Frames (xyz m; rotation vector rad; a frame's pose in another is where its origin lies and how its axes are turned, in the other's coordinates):
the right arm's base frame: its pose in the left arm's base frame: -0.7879 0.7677 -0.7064 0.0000 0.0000 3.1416
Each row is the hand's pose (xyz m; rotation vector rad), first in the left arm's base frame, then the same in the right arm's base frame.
Working: the left arm's base frame: its pose in the right arm's base frame: -0.7879 0.7677 0.7064 0.0000 0.0000 3.1416

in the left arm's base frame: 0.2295 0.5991 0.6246 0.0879 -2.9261 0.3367
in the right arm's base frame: -1.0174 0.1686 1.3310 -2.8984 -0.0871 -0.2853
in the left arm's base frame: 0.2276 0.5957 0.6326 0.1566 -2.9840 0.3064
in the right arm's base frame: -1.0155 0.1720 1.3390 -2.9266 -0.1536 -0.2033
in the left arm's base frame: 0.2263 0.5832 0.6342 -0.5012 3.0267 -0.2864
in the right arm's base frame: -1.0142 0.1845 1.3406 -2.9145 -0.4826 0.0895
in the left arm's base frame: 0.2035 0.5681 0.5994 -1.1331 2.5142 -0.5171
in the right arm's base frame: -0.9914 0.1996 1.3058 -2.4942 -1.1241 0.4718
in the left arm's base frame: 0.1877 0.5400 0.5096 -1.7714 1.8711 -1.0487
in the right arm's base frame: -0.9756 0.2277 1.2160 -1.6971 -1.6067 0.4588
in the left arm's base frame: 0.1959 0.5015 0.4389 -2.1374 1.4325 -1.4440
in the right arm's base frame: -0.9838 0.2662 1.1453 -1.1754 -1.7537 0.2320
